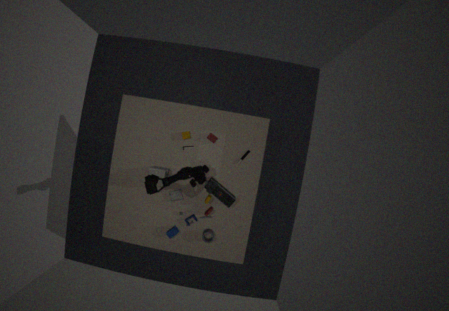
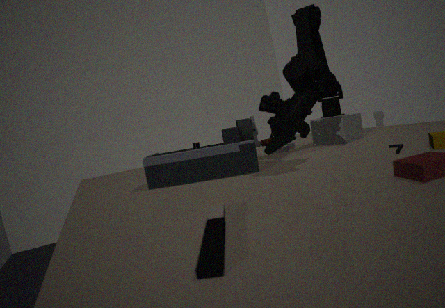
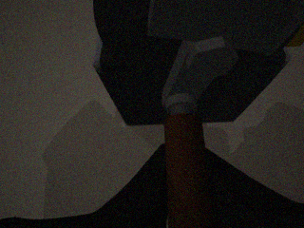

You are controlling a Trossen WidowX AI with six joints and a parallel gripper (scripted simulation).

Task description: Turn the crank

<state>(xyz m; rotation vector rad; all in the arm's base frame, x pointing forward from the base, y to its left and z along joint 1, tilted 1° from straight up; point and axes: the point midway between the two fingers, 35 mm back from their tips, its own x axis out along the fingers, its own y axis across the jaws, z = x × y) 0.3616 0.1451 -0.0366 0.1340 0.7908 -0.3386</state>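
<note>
The brown crank handle lies 2 cm behind my gripper tip, 1 cm to the left of it and 3 cm above it. From my gripper tip the other things lie so: red pointer: 15 cm ahead, 6 cm to the right, 5 cm above; then grey plate: 19 cm behind, 23 cm to the right, 3 cm below; then blue piece: 11 cm behind, 54 cm to the right, 1 cm below.
</note>
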